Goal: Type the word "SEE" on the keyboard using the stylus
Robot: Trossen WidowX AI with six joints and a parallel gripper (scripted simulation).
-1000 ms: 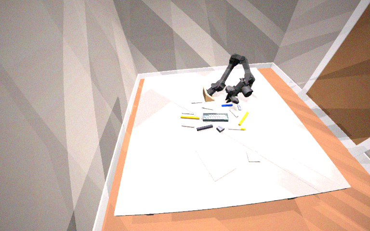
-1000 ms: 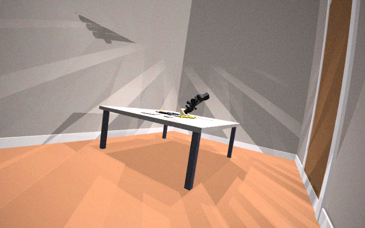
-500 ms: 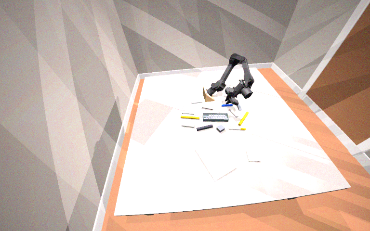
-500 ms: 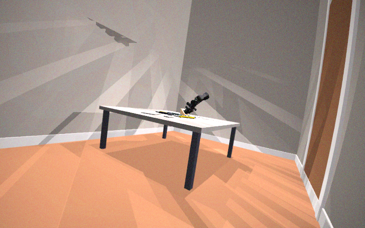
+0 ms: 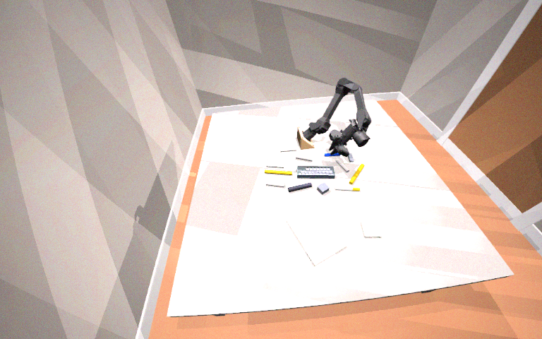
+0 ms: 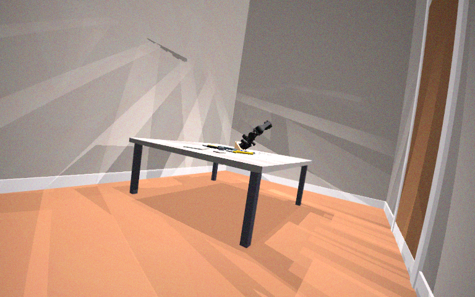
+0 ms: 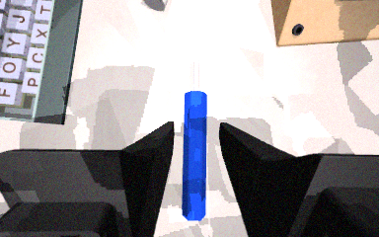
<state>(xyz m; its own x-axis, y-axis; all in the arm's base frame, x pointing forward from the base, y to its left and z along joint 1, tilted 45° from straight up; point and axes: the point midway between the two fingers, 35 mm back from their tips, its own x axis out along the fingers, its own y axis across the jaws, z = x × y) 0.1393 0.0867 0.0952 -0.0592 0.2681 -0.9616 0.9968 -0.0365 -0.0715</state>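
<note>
The stylus is 20 mm to the right of my gripper tip and 20 mm below it. Also, from my gripper tip: grey block 230 mm ahead, 100 mm to the right, 10 mm below; dark marker 210 mm to the right, 210 mm ahead, 10 mm below; paper sheet 450 mm ahead, 190 mm to the right, 20 mm below.
</note>
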